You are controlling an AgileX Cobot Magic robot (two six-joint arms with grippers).
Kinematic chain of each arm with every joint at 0, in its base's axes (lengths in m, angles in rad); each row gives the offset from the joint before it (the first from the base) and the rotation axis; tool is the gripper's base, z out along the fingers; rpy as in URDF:
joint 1: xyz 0 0 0.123 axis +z
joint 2: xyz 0 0 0 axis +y
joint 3: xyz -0.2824 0 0.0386 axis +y
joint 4: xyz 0.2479 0 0.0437 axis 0.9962 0 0.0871
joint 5: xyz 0 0 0 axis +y
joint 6: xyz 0.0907 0 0.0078 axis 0.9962 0 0.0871
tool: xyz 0 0 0 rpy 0 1.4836 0
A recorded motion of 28 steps. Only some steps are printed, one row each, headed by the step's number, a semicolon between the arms.
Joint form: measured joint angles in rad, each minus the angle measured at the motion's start. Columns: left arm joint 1, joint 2, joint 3, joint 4, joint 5, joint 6; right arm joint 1, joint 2, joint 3, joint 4, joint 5, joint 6.
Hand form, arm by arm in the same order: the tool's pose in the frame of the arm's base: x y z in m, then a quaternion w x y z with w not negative. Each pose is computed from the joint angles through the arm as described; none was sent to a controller.
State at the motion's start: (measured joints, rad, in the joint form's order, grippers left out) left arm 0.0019 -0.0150 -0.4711 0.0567 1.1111 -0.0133; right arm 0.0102 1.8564 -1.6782 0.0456 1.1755 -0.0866
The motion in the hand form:
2: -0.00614 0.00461 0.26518 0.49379 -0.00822 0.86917 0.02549; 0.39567 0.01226 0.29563 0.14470 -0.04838 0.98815 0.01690
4: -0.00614 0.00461 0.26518 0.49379 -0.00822 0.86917 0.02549; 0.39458 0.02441 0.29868 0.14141 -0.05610 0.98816 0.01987
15: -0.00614 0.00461 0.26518 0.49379 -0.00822 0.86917 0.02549; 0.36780 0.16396 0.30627 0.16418 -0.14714 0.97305 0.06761
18: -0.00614 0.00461 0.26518 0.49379 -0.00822 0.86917 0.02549; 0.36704 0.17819 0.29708 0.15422 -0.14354 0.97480 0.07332
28: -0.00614 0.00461 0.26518 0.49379 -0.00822 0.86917 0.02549; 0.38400 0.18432 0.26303 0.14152 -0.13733 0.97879 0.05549
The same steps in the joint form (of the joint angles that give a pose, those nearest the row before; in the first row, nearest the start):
2: 0.0001 0.0000 0.0000 -0.0001 0.0000 0.0001; 0.0113 0.0064 -0.0122 -0.0012 0.0208 0.0000
4: 0.0001 0.0000 0.0000 -0.0001 0.0000 0.0001; 0.0422 0.0065 -0.0249 -0.0023 0.0393 0.0163
15: 0.0001 0.0000 0.0000 -0.0001 0.0000 0.0001; 0.3988 0.0121 -0.0553 0.0043 -0.0062 0.1841
18: 0.0001 0.0000 0.0000 -0.0001 0.0000 0.0001; 0.4306 0.0369 -0.0575 0.0090 -0.0143 0.2218
28: 0.0001 0.0000 0.0000 -0.0001 0.0000 0.0001; 0.4328 0.1230 -0.0594 -0.0221 -0.0637 0.2437

